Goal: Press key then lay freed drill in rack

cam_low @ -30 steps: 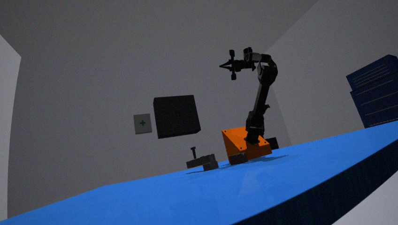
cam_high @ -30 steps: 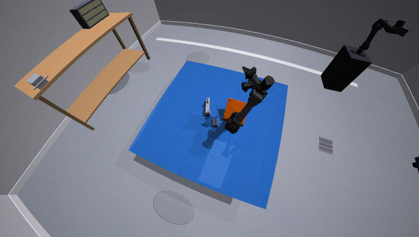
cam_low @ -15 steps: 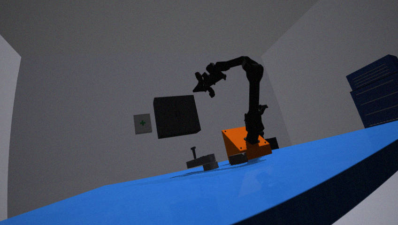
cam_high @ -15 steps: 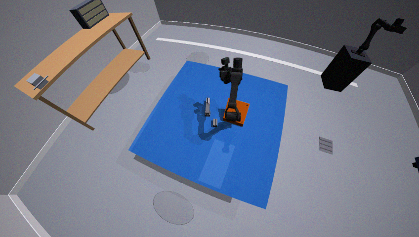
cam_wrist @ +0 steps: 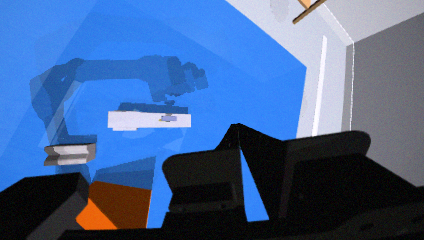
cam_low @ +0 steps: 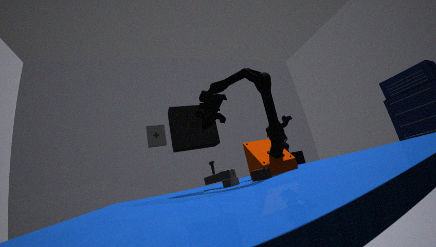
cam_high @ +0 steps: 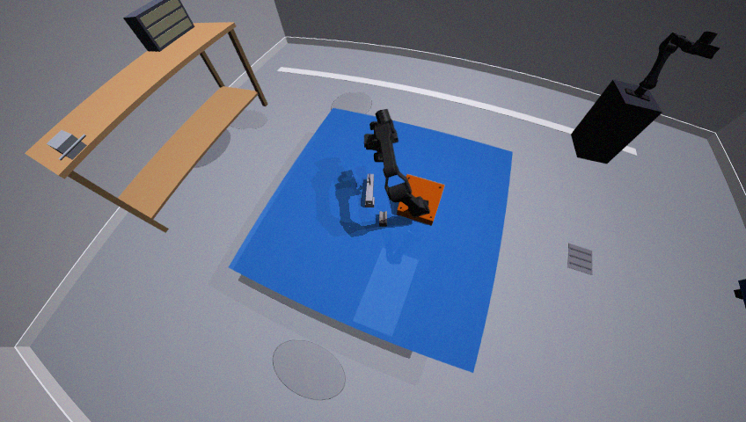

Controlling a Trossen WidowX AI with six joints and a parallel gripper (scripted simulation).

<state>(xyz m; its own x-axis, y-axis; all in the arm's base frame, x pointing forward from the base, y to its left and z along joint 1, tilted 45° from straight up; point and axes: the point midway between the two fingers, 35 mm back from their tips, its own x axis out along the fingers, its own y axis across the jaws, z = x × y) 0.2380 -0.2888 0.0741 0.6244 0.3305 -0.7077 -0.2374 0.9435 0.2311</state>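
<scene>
My gripper tip is 20 cm above the dark t-shaped piece, 6 cm to the right of it and 1 cm short of it. The rest, counted from my gripper tip: drill 24 cm below, 11 cm to the left; then light grey block 25 cm below, 9 cm to the left; then grey notched block 27 cm below, 24 cm to the left, 10 cm behind.
</scene>
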